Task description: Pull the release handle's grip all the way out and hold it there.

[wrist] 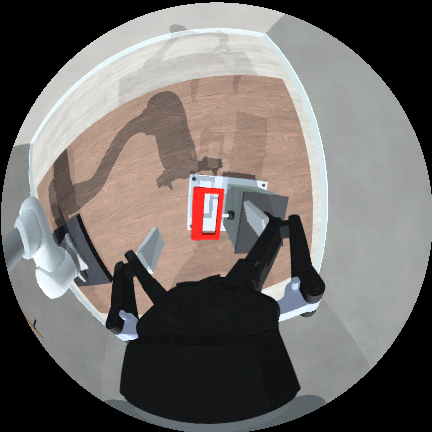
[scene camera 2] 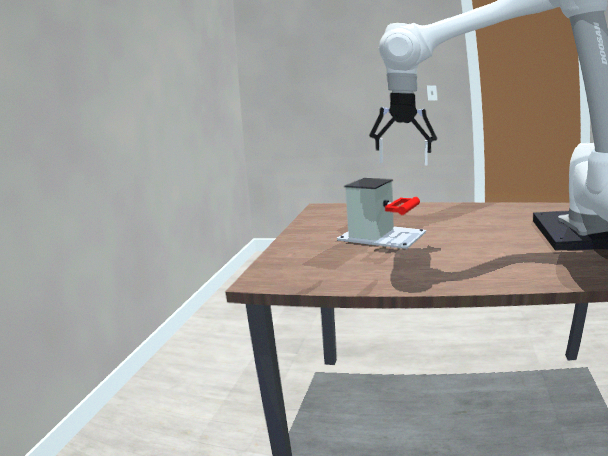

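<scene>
The release handle's red rectangular grip (scene camera 2: 411, 205) (wrist: 198, 215) juts out level from the side of a grey-green box (scene camera 2: 369, 212) (wrist: 231, 197) with a dark lid, on the side facing the robot base. A short rod with a black collar (scene camera 2: 386, 203) (wrist: 230, 215) joins them, with a small gap between grip and box. The box stands on a light metal base plate (scene camera 2: 416, 234) (wrist: 225, 180). My gripper (scene camera 2: 404, 163) (wrist: 201, 223) is open and empty, pointing down above the grip, apart from it. One finger is over the box side, the other over the robot-base side.
The brown wooden table (scene camera 2: 325, 280) (wrist: 135, 200) carries the box unit. The robot's black base slab (scene camera 2: 550, 232) (wrist: 90, 250) stands at the right in the scene view. Grey walls and a brown door (scene camera 2: 530, 110) are behind the table. The arm's shadow falls across the table top.
</scene>
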